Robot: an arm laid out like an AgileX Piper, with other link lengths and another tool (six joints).
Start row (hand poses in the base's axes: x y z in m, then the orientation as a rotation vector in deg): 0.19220, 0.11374, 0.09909, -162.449, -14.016, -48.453
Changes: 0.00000, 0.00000, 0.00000, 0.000, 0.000, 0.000; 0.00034, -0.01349, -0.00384, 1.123, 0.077, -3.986; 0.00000, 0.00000, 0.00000, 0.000, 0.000, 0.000; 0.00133, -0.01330, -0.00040, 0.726, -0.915, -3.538; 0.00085, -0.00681, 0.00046, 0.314, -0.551, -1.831; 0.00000, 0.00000, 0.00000, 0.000, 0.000, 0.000; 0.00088, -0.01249, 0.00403, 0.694, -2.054, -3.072; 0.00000, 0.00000, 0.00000, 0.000, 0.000, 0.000; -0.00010, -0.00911, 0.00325, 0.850, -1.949, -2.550; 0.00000, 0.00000, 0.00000, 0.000, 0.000, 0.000; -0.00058, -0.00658, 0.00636, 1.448, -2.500, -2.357; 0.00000, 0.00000, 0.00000, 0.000, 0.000, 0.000; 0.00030, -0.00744, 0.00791, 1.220, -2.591, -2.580; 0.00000, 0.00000, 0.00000, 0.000, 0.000, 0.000; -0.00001, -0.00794, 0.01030, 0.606, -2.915, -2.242; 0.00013, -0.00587, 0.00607, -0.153, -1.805, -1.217; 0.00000, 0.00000, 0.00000, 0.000, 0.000, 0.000; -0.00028, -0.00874, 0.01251, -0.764, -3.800, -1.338; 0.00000, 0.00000, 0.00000, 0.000, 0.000, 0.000; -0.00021, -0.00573, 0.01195, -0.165, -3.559, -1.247; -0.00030, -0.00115, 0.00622, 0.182, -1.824, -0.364; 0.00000, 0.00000, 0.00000, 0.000, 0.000, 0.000
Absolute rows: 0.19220, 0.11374, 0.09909, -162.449, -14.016, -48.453; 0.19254, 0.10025, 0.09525, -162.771, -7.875, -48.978; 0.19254, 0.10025, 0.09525, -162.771, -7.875, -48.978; 0.19387, 0.08695, 0.09485, -162.754, -2.658, -50.850; 0.19472, 0.08014, 0.09531, -162.704, 0.014, -51.927; 0.19472, 0.08014, 0.09531, -162.704, 0.014, -51.927; 0.19560, 0.06765, 0.09934, -161.834, 4.449, -55.263; 0.19560, 0.06765, 0.09934, -161.834, 4.449, -55.263; 0.19550, 0.05854, 0.10259, -160.606, 8.229, -58.248; 0.19550, 0.05854, 0.10259, -160.606, 8.229, -58.248; 0.19492, 0.05196, 0.10895, -158.363, 11.930, -61.678; 0.19492, 0.05196, 0.10895, -158.363, 11.930, -61.678; 0.19522, 0.04452, 0.11686, -156.157, 15.790, -65.293; 0.19522, 0.04452, 0.11686, -156.157, 15.790, -65.293; 0.19521, 0.03658, 0.12716, -154.057, 18.807, -69.452; 0.19534, 0.03071, 0.13323, -153.099, 20.159, -72.210; 0.19534, 0.03071, 0.13323, -153.099, 20.159, -72.210; 0.19506, 0.02197, 0.14574, -151.095, 21.069, -77.864; 0.19506, 0.02197, 0.14574, -151.095, 21.069, -77.864; 0.19485, 0.01624, 0.15769, -148.600, 22.216, -82.806; 0.19455, 0.01509, 0.16391, -147.006, 22.590, -85.069; 0.19455, 0.01509, 0.16391, -147.006, 22.590, -85.069
